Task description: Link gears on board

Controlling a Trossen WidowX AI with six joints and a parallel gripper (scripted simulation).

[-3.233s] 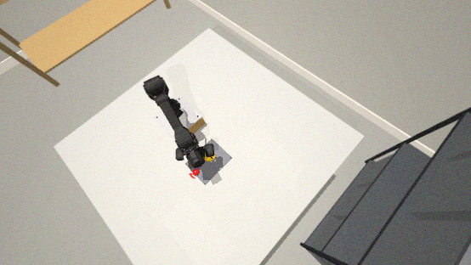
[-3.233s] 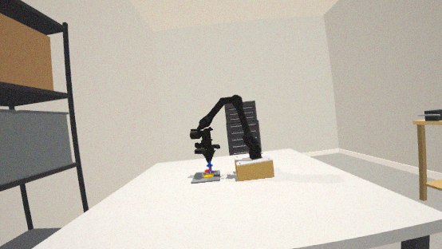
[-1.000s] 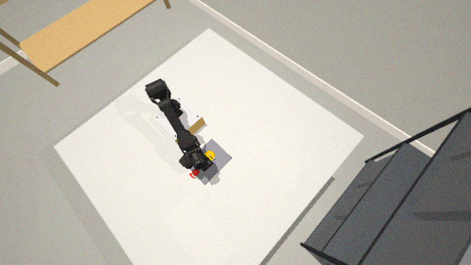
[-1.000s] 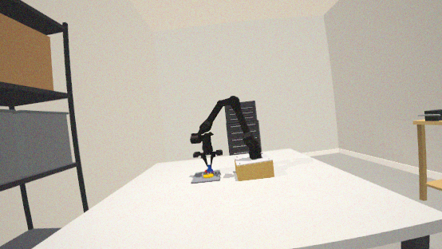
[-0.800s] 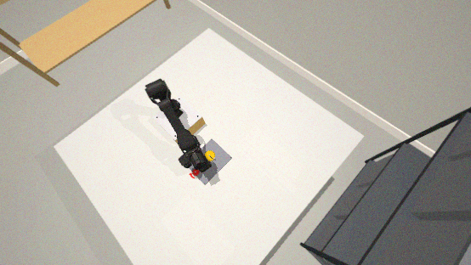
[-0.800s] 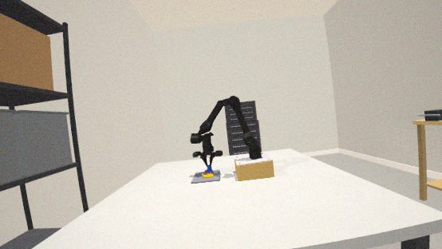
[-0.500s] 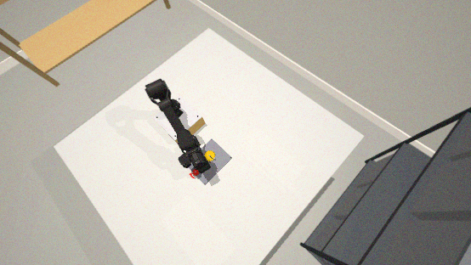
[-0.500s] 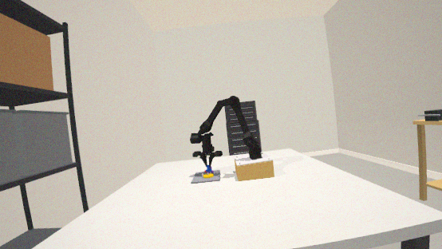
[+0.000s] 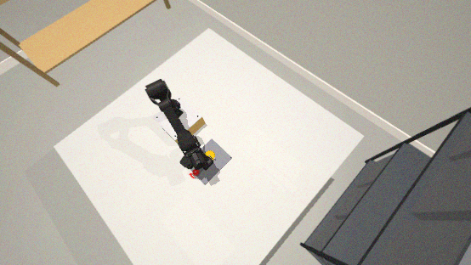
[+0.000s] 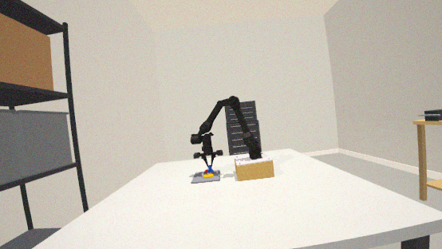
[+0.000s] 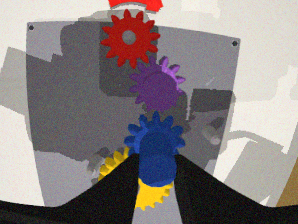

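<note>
Now: gripper tip 4 cm to the left of the purple gear and 3 cm above it. From my gripper tip the other things lie so: red gear (2 cm ahead, 7 cm to the right, 4 cm below); blue gear (1 cm below); yellow gear (2 cm ahead, 5 cm to the left, 4 cm below).
</note>
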